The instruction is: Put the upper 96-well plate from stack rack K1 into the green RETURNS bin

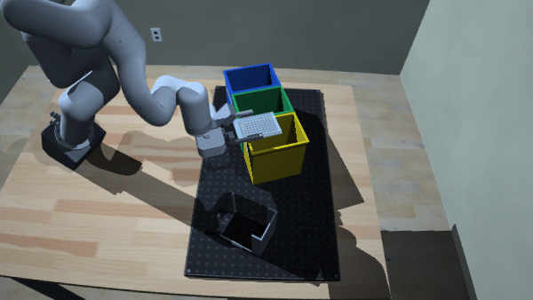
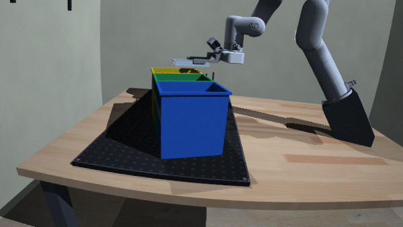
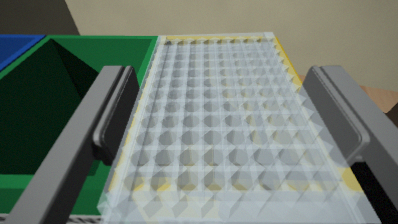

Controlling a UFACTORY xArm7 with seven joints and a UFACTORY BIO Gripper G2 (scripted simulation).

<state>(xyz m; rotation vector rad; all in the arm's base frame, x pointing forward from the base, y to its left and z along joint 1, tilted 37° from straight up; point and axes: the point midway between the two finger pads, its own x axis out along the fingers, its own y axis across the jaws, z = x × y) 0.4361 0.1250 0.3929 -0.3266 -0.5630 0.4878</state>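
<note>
Now: hand 10 mm short of the green bin, 140 mm to the right of it and 130 mm above it. The rest, counted from my hand: 96-well plate 20 mm ahead, 10 mm to the left, 10 mm below; blue bin 40 mm behind, 260 mm to the left, 130 mm below; yellow bin 70 mm ahead, 20 mm to the left, 130 mm below.
</note>
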